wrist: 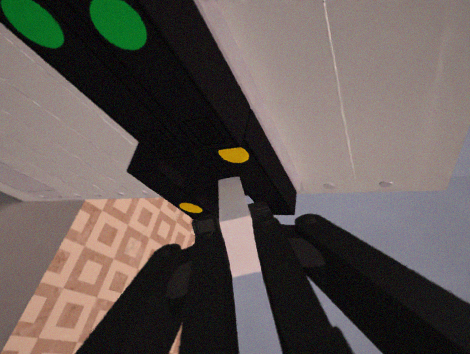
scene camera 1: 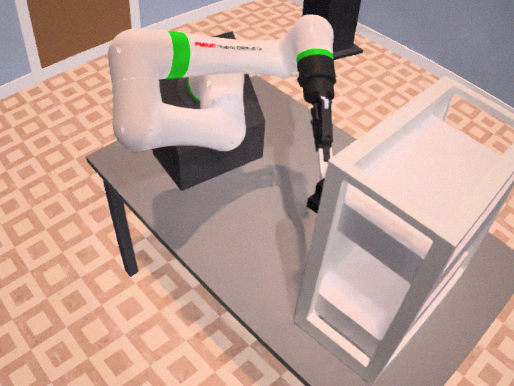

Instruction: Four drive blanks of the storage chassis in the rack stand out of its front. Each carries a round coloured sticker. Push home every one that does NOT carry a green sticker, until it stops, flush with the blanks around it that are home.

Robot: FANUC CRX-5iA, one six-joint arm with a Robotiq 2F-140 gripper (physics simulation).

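Pixels of known places: gripper, fingertip midpoint: (wrist: 232, 197); arm's base at its link origin: (scene camera 1: 198, 87).
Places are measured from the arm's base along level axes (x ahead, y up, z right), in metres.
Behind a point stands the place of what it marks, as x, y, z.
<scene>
My gripper (scene camera 1: 325, 150) (wrist: 232, 197) {0.688, 0.173, 0.008} is shut on a light bar (scene camera 1: 323, 164) (wrist: 240, 245) that sticks out past its fingertips. In the wrist view the bar's grey tip is just beside a yellow sticker (wrist: 233, 155) {0.689, 0.188, -0.030} on a black blank; I cannot tell if they touch. A second yellow sticker (wrist: 190, 207) {0.685, 0.133, 0.016} is lower left, partly close to the left fingertip. Two green stickers (wrist: 32, 22) {0.654, 0.160, -0.127} (wrist: 118, 23) {0.659, 0.189, -0.117} are at the upper left on the black front. The chassis (scene camera 1: 315, 200) {0.712, 0.145, 0.054} shows as a small dark part beside the rack (scene camera 1: 320, 245) {0.781, 0.075, 0.077}; its blanks are hidden in the scene view.
Light panels (wrist: 300, 90) {0.721, 0.229, -0.047} (wrist: 60, 115) {0.716, 0.034, -0.069} flank the black front in the wrist view. The rack stands on the grey table (scene camera 1: 225, 235) {0.380, -0.310, 0.097}, right of the arm. The arm's dark pedestal (scene camera 1: 220, 167) {0.125, -0.274, -0.021} is at the back left. A dark stand (scene camera 1: 332, 25) is behind the wrist on the tiled floor.
</scene>
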